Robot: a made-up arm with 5 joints. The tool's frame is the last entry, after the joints.
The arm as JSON. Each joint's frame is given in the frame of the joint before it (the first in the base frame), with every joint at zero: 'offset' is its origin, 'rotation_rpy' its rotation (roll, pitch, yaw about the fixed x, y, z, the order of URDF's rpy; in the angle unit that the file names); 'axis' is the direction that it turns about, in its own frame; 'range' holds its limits. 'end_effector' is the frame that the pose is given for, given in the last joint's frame.
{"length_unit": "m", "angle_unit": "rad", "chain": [
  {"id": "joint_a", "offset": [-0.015, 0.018, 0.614], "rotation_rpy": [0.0, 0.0, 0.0], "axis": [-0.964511, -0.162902, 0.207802], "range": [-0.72, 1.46]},
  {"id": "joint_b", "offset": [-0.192, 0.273, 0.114], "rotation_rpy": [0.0, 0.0, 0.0], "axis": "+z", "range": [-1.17, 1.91]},
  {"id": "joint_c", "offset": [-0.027, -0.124, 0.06], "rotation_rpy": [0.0, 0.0, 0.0], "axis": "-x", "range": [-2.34, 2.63]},
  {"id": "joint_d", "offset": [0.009, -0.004, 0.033], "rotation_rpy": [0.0, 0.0, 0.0], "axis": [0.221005, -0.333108, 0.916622], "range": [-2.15, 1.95]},
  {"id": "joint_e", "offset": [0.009, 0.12, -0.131], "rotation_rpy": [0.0, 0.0, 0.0], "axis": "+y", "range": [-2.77, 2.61]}
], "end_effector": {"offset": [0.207, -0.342, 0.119], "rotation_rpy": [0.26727, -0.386, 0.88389]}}
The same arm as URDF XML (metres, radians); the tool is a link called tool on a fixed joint. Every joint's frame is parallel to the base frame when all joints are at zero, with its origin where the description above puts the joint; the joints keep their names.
<robot name="arm">
<joint name="tool_fixed" type="fixed"><parent link="link5"/><child link="tool"/><origin xyz="0.207 -0.342 0.119" rpy="0.2673 -0.386 0.8839"/></joint>
<joint name="joint_e" type="revolute"><parent link="link4"/><child link="link5"/><origin xyz="0.009 0.12 -0.131"/><axis xyz="0 1 0"/><limit lower="-2.77" upper="2.61"/></joint>
<joint name="joint_d" type="revolute"><parent link="link3"/><child link="link4"/><origin xyz="0.009 -0.004 0.033"/><axis xyz="0.221005 -0.333108 0.916622"/><limit lower="-2.15" upper="1.95"/></joint>
<joint name="joint_c" type="revolute"><parent link="link2"/><child link="link3"/><origin xyz="-0.027 -0.124 0.06"/><axis xyz="-1 0 0"/><limit lower="-2.34" upper="2.63"/></joint>
<joint name="joint_b" type="revolute"><parent link="link1"/><child link="link2"/><origin xyz="-0.192 0.273 0.114"/><axis xyz="0 0 1"/><limit lower="-1.17" upper="1.91"/></joint>
<joint name="joint_a" type="revolute"><parent link="base_link"/><child link="link1"/><origin xyz="-0.015 0.018 0.614"/><axis xyz="-0.964511 -0.162902 0.207802"/><limit lower="-0.72" upper="1.46"/></joint>
<link name="base_link"/>
<link name="link1"/>
<link name="link2"/>
<link name="link3"/>
<link name="link4"/>
<link name="link5"/>
<link name="tool"/>
</robot>

